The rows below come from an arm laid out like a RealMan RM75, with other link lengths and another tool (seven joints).
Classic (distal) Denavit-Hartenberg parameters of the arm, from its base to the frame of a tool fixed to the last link. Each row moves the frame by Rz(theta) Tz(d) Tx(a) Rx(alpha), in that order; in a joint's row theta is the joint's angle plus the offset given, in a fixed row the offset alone. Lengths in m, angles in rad.
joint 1: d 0.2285; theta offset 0; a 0; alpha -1.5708
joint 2: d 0; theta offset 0; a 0; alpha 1.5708
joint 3: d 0.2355; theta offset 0; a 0; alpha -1.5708
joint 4: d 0; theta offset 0; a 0; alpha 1.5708
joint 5: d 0.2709; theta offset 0; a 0; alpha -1.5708
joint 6: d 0; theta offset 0; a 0; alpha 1.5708
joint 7: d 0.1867; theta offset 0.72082; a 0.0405; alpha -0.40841
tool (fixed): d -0.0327; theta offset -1.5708; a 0; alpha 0
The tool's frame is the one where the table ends.
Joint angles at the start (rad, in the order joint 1, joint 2, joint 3, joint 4, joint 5, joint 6, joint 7):
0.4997, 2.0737, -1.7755, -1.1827, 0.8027, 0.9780, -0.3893
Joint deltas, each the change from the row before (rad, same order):
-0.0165, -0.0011, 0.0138, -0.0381, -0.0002, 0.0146, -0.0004
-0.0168, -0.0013, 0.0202, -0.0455, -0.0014, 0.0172, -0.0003
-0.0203, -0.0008, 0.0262, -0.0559, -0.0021, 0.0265, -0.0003
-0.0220, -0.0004, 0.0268, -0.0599, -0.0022, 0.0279, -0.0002
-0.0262, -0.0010, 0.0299, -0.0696, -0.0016, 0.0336, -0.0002
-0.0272, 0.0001, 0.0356, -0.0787, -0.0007, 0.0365, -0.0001
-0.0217, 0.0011, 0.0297, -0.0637, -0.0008, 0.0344, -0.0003
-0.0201, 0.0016, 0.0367, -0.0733, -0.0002, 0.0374, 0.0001
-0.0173, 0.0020, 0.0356, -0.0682, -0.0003, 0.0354, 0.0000
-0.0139, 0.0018, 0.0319, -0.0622, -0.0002, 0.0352, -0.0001
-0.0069, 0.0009, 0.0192, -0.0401, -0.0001, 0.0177, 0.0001
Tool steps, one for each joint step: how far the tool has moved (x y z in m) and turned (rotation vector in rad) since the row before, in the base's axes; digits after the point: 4 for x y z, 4 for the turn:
-0.0048, 0.0005, 0.0067, 0.0106, 0.0146, 0.0054
-0.0062, 0.0017, 0.0092, 0.0168, 0.0168, 0.0081
-0.0070, 0.0012, 0.0121, 0.0178, 0.0178, 0.0085
-0.0069, 0.0006, 0.0132, 0.0197, 0.0169, 0.0098
-0.0069, -0.0004, 0.0158, 0.0224, 0.0161, 0.0112
-0.0081, -0.0007, 0.0187, 0.0293, 0.0174, 0.0148
-0.0057, -0.0020, 0.0155, 0.0212, 0.0100, 0.0109
-0.0075, -0.0021, 0.0187, 0.0297, 0.0105, 0.0163
-0.0065, -0.0027, 0.0178, 0.0295, 0.0067, 0.0155
-0.0058, -0.0037, 0.0160, 0.0249, 0.0018, 0.0151
-0.0046, -0.0021, 0.0101, 0.0199, 0.0011, 0.0135

